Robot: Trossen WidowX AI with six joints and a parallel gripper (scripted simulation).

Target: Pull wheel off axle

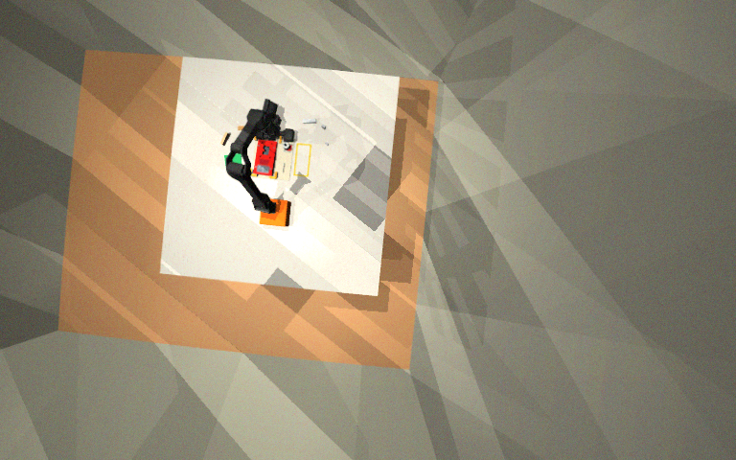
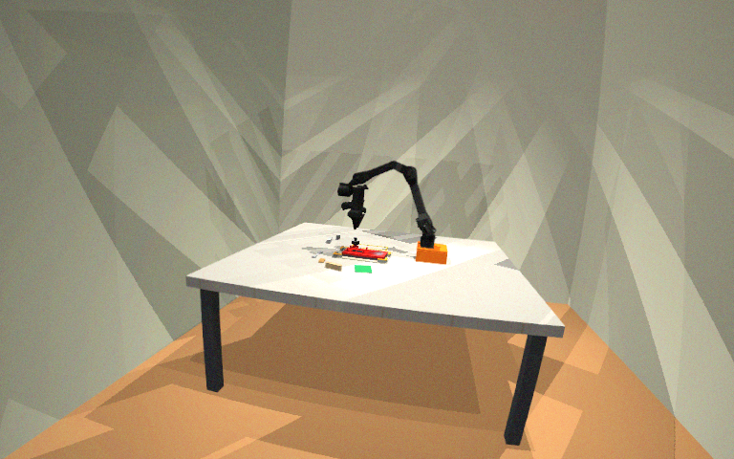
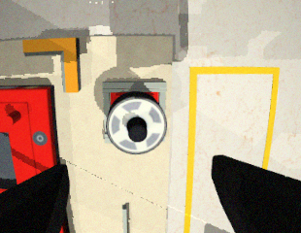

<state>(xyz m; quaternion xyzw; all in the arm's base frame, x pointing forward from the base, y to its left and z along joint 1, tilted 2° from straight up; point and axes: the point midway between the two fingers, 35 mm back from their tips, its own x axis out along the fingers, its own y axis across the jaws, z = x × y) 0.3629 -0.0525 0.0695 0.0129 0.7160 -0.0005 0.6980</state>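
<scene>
Now: gripper tip 7 cm above the upright axle. Round my gripper tip: wheel 7 cm below; then green patch 32 cm to the left, 11 cm below, 9 cm behind.
</scene>
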